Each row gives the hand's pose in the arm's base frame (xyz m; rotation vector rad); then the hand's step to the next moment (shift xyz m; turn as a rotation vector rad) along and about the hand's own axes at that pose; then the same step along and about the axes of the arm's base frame.
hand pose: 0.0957 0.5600 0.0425 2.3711 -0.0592 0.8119
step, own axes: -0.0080 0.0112 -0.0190 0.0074 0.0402 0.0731
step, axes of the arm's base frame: -0.0193 0.0007 0.0133 0.0361 -0.0732 -0.0188
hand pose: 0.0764 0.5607 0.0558 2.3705 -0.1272 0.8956
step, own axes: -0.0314 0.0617 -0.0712 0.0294 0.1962 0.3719
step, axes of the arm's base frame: -0.0825 -0.0140 0.0534 0.1795 -0.3666 -0.1052
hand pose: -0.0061 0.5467 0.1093 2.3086 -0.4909 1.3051
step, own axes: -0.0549 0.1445 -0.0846 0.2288 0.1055 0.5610
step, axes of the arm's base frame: -0.1599 -0.0712 0.0201 0.4574 -0.4094 -0.0371
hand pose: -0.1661 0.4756 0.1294 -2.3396 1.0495 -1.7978
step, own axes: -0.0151 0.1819 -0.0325 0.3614 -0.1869 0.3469
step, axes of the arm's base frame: -0.1198 -0.1211 -0.0732 0.4332 -0.1690 0.2638
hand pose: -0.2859 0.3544 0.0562 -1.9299 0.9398 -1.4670
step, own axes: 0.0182 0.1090 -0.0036 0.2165 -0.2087 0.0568
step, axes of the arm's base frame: -0.0230 -0.0813 -0.0713 0.1340 -0.0424 0.2718
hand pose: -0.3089 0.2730 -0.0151 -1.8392 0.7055 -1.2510
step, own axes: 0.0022 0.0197 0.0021 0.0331 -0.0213 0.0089
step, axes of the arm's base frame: 0.0024 -0.0117 -0.0160 0.0205 -0.0121 0.0326
